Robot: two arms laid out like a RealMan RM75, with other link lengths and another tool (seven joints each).
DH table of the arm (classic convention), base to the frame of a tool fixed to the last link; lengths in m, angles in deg. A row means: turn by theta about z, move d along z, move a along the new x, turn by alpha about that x. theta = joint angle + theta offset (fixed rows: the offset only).
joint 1: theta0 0; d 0.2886; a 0; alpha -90
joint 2: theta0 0; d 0; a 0; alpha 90
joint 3: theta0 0; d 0.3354; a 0; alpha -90
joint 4: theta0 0; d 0; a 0; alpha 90
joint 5: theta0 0; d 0.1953; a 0; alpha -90
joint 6: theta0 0; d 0; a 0; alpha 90
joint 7: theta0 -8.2; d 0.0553; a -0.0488; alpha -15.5
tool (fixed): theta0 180; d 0.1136; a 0; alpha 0
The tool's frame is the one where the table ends.
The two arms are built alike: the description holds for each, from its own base.
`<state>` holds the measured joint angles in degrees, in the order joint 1, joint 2, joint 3, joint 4, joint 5, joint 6, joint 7, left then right.
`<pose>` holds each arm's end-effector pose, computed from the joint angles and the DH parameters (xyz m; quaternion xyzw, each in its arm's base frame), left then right.
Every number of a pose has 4 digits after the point. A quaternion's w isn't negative.
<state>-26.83 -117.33 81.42 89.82 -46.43 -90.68 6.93 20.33 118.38 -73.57 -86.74 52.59 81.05 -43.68</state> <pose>-0.2156 0.2932 -0.0114 -0.5633 0.8238 0.0376 0.0506 0.1988 0.3517 0.0159 -0.2402 -0.9670 -0.0682 0.0502</pose>
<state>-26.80 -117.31 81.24 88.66 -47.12 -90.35 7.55 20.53 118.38 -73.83 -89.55 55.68 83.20 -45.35</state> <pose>-0.2174 0.2931 -0.0127 -0.5663 0.8219 0.0314 0.0524 0.1802 0.3417 0.0197 -0.2016 -0.9761 -0.0503 0.0635</pose>
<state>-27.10 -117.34 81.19 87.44 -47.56 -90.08 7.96 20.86 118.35 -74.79 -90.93 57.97 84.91 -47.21</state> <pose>-0.2179 0.2939 -0.0145 -0.5687 0.8205 0.0257 0.0523 0.1676 0.3316 0.0182 -0.1678 -0.9831 -0.0279 0.0673</pose>
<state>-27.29 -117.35 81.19 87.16 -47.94 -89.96 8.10 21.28 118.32 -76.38 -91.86 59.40 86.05 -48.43</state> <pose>-0.2166 0.2944 -0.0151 -0.5678 0.8211 0.0226 0.0539 0.1577 0.3227 0.0138 -0.1398 -0.9880 -0.0066 0.0655</pose>
